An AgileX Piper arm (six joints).
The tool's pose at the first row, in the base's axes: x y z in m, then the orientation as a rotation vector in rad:
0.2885 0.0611 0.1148 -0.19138 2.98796 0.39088
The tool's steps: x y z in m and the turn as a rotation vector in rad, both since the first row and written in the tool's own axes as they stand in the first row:
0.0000 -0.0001 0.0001 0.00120 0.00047 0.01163
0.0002 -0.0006 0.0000 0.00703 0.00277 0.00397
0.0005 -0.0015 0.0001 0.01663 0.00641 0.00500
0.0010 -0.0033 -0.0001 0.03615 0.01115 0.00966
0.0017 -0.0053 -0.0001 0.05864 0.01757 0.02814
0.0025 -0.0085 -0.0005 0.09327 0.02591 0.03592
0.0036 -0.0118 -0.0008 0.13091 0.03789 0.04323
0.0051 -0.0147 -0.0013 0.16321 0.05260 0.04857
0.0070 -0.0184 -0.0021 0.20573 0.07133 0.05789
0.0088 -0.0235 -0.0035 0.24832 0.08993 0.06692
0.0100 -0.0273 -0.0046 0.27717 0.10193 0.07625
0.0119 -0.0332 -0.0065 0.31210 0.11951 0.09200
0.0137 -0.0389 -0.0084 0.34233 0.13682 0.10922
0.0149 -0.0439 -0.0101 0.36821 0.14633 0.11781
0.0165 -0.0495 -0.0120 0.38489 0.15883 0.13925
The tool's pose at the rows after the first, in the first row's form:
0.2885 0.0610 0.1147 -0.17408 2.99101 0.39033
0.2884 0.0605 0.1146 -0.18550 2.99247 0.38080
0.2882 0.0596 0.1143 -0.18395 2.99751 0.36652
0.2880 0.0578 0.1139 -0.17629 3.00546 0.33764
0.2876 0.0558 0.1134 -0.14804 3.01782 0.30558
0.2872 0.0525 0.1128 -0.13494 3.03041 0.25379
0.2865 0.0492 0.1122 -0.12299 3.04571 0.19692
0.2854 0.0461 0.1117 -0.11506 3.06217 0.14742
0.2840 0.0421 0.1113 -0.10083 3.08238 0.08184
0.2828 0.0367 0.1111 -0.08679 3.10095 0.01538
0.2820 0.0326 0.1111 -0.07210 3.11264 -0.02969
0.2808 0.0263 0.1112 -0.04796 3.12951 -0.08471
0.2796 0.0201 0.1114 0.02162 -3.13170 0.13222
0.2790 0.0147 0.1116 0.00745 -3.12077 0.17228
0.2780 0.0087 0.1118 -0.02471 -3.10505 0.19671

